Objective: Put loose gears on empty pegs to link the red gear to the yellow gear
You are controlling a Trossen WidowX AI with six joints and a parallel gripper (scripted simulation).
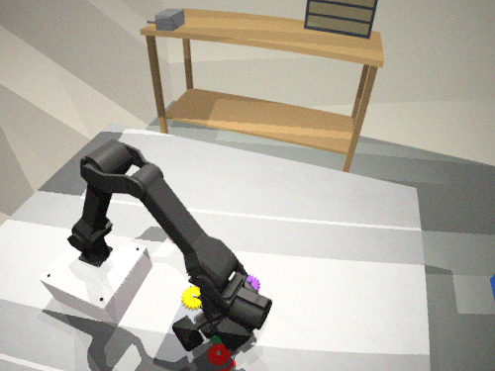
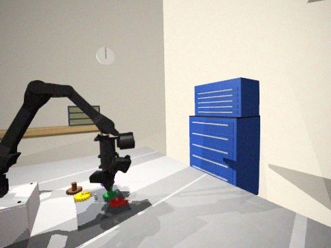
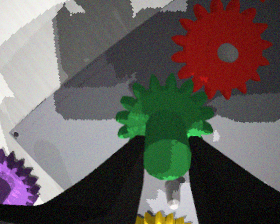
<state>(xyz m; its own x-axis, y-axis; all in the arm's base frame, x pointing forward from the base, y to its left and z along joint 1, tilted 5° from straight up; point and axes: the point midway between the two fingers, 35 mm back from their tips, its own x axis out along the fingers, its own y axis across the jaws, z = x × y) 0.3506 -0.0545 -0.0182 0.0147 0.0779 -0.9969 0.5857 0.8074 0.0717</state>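
My gripper tip is 10 mm above the green gear. Round my gripper tip: red gear (10 mm ahead, 50 mm to the right, 30 mm below); purple gear (20 mm ahead, 150 mm to the left, 30 mm below); yellow gear (90 mm behind, 70 mm to the left, 30 mm below).
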